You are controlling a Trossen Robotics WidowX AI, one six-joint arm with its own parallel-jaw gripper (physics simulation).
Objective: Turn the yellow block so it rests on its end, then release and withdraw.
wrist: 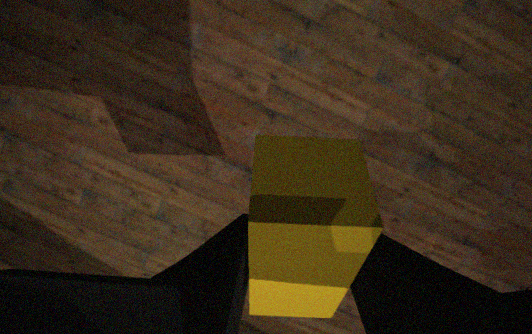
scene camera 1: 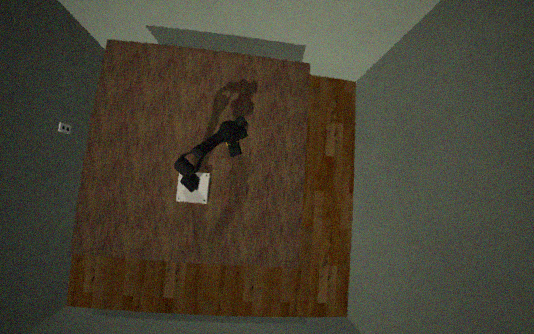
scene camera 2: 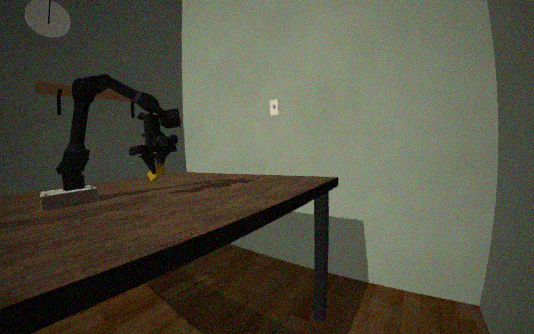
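Note:
The yellow block is held between the fingers and looks tilted above the table in scene camera 2. My gripper is shut on it, one black finger on each side in the wrist view. The block's far part sticks out past the fingertips there, with shadow across its faces. In scene camera 1, a tiny yellow patch of the block shows beside the dark gripper, and the arm hides the rest.
The arm's white base plate sits on the table. A dark table leg stands under the near corner. A brown wall shelf is behind the arm, and a white wall socket is left of the table in scene camera 1.

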